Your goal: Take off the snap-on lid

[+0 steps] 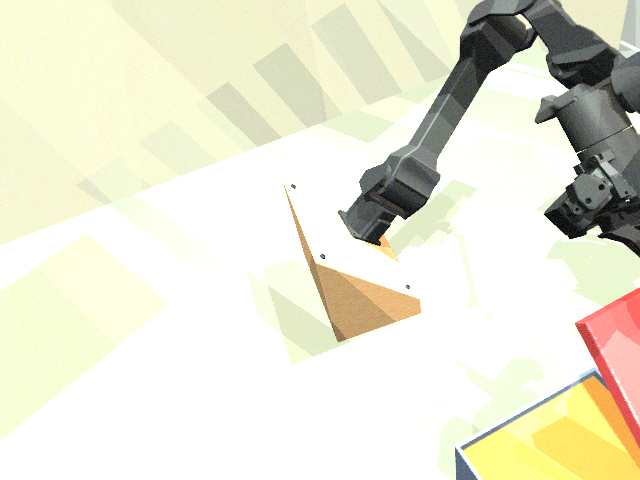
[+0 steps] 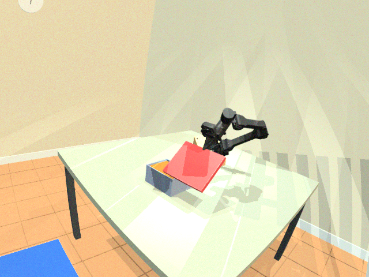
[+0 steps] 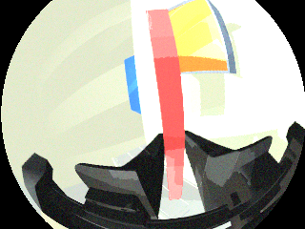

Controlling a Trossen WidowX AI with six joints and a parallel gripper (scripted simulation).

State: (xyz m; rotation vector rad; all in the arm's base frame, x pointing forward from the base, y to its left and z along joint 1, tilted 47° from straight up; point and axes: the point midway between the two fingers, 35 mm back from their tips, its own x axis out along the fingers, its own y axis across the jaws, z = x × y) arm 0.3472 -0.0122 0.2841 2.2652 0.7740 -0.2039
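Right now the red lid is 7 cm ahead of my gripper tip, 1 cm to the left of it and 5 cm below it. From my gripper tip the other things lie so: storage box 6 cm ahead, 15 cm to the right, 19 cm below.
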